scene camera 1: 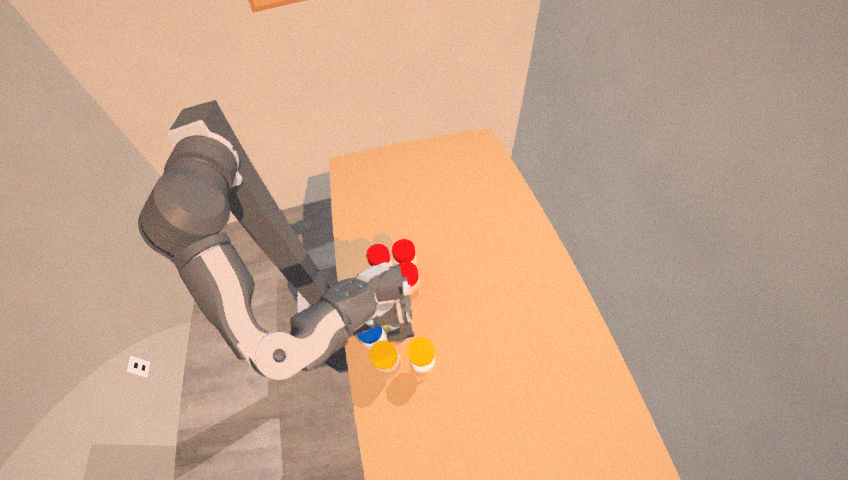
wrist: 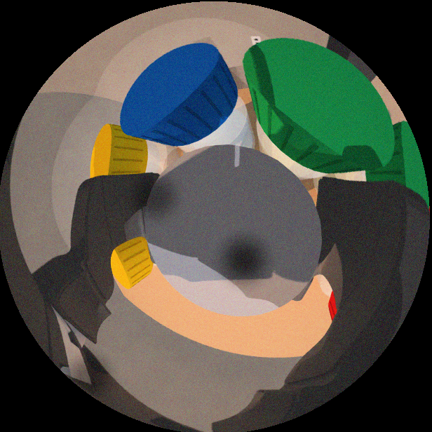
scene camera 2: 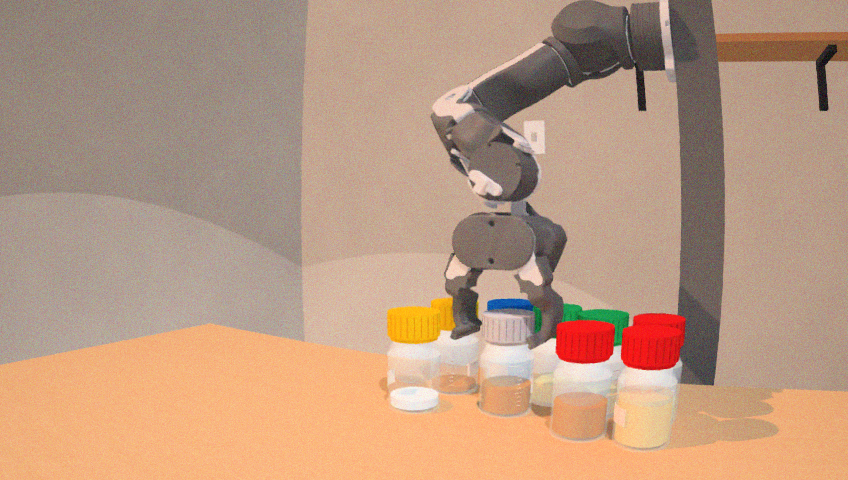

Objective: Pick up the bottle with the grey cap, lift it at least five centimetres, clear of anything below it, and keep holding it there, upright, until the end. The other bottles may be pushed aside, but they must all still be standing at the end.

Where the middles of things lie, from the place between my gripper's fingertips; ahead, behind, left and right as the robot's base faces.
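My gripper is 20 mm above the grey-capped bottle (scene camera 2: 506, 364) and 10 mm to the right of it. Blue-capped bottle (wrist: 187, 97): 20 mm below my hand, 70 mm behind it and 20 mm to the right of it.
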